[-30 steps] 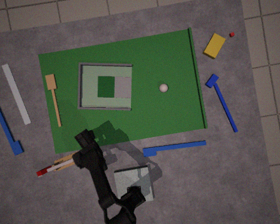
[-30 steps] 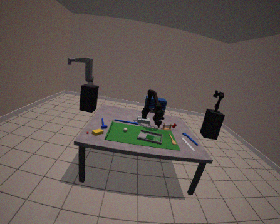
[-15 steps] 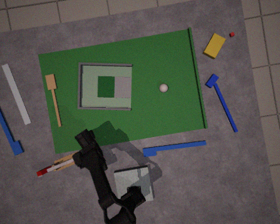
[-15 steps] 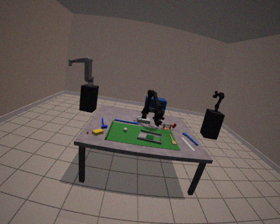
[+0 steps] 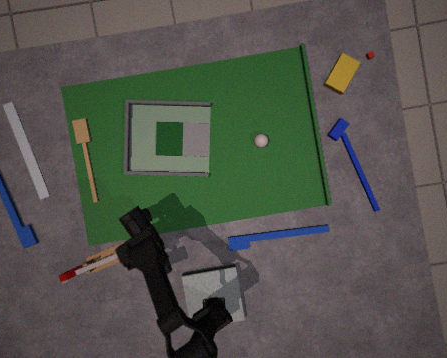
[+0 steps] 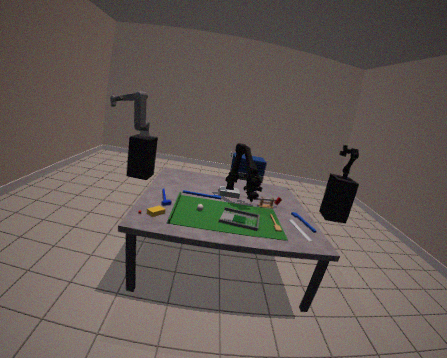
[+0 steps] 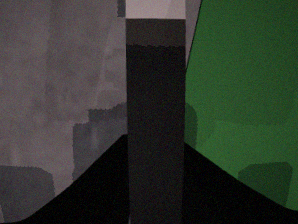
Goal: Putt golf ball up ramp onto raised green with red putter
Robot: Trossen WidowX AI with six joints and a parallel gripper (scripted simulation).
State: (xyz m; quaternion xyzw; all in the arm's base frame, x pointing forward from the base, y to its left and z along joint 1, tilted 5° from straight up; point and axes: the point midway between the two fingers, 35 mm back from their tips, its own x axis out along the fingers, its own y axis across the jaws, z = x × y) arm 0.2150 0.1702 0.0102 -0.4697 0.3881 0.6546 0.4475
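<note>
The red putter is 4 cm behind my gripper tip, 11 cm to the left of it and 3 cm above it. The rest, counted from my gripper tip: yellow block: 45 cm ahead, 61 cm to the right, 2 cm below; white golf ball: 27 cm ahead, 35 cm to the right, 1 cm below; white bar: 30 cm ahead, 34 cm to the left, 3 cm below.
</note>
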